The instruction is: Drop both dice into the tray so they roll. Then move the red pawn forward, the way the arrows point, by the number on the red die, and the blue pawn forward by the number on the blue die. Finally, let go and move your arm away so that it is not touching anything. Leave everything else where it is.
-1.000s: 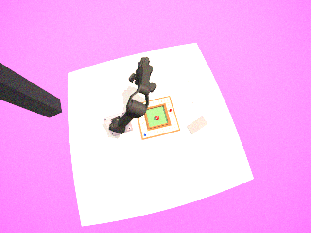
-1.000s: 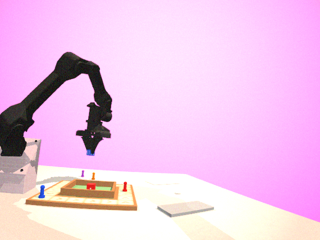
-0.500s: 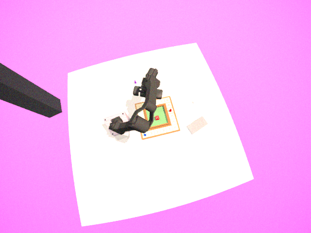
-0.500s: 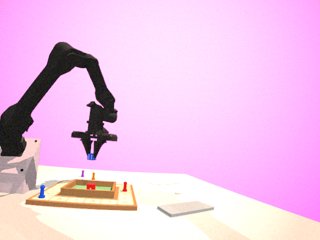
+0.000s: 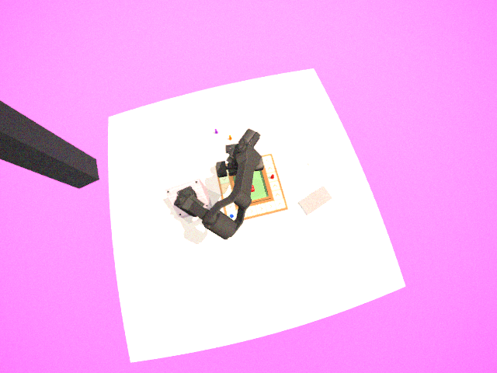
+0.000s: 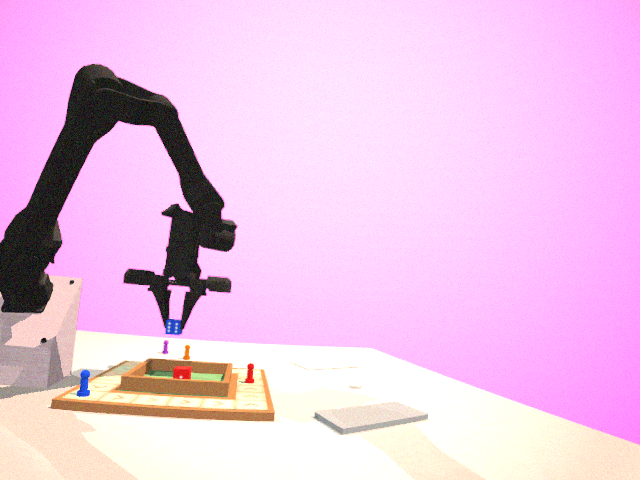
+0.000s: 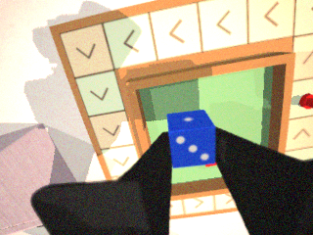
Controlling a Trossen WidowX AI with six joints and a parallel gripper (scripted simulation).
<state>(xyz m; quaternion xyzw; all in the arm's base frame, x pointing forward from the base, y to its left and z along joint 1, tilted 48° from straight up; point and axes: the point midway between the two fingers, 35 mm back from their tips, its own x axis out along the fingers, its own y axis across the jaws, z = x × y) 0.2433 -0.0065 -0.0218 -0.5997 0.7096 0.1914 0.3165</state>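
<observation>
My gripper tip is now 14 cm short of the red pawn, 7 cm above it and 5 cm to the left of it. The rest, counted from my gripper tip: blue pawn (15 cm to the right, 11 cm behind, 7 cm below); orange pawn (23 cm to the left, 8 cm below, 3 cm ahead); green floor (9 cm below, 5 cm to the right, 2 cm ahead).
</observation>
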